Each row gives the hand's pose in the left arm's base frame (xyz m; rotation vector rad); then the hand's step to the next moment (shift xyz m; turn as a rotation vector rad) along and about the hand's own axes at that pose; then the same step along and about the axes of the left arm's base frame.
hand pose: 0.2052 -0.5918 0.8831 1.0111 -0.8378 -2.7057
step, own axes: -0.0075 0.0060 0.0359 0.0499 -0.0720 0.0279
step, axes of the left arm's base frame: -0.0176 0.0136 0.0298 -0.0513 0.0576 -0.0500
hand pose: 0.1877 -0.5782 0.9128 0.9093 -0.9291 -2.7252
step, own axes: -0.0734 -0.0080 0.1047 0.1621 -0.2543 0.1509
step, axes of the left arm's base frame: -0.0004 0.0822 0.0983 -0.2000 0.2346 -0.1366
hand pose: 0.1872 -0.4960 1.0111 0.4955 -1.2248 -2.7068
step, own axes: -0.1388 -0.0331 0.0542 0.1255 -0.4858 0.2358
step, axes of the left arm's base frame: 0.1119 0.0948 0.0422 -0.1912 0.4571 -0.2488
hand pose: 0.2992 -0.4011 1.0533 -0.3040 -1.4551 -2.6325
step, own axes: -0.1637 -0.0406 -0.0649 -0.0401 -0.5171 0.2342
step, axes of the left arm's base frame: 0.1435 -0.0324 -0.1049 -0.0365 0.4734 -0.3137
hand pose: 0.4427 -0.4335 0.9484 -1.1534 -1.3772 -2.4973
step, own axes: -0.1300 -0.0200 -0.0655 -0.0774 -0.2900 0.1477
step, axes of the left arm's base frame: 0.0475 -0.0739 -0.1178 0.0284 0.2623 -0.2057
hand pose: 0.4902 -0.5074 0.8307 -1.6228 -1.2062 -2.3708
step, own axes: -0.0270 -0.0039 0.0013 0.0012 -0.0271 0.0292
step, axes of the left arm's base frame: 0.0117 -0.0068 -0.0237 0.0108 0.0370 -0.0100
